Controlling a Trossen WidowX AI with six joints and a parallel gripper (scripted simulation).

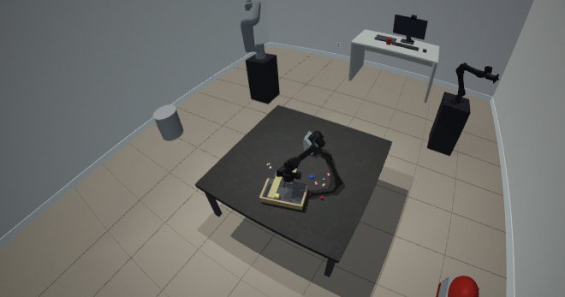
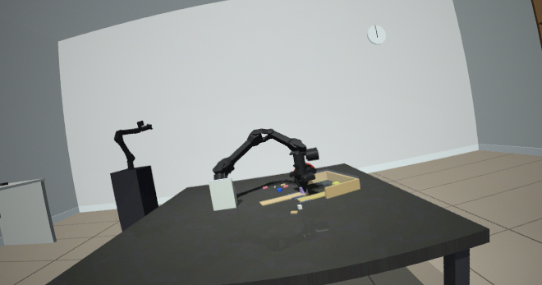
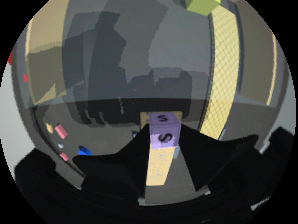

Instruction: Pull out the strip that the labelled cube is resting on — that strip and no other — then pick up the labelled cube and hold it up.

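Now: the blue piece 130 mm to the left of my gripper tip, 120 mm behind it and 10 mm below it. The rest, counted from my gripper tip: tan bit: 250 mm to the right, 80 mm behind, 10 mm below; then labelled cube: 10 mm above.
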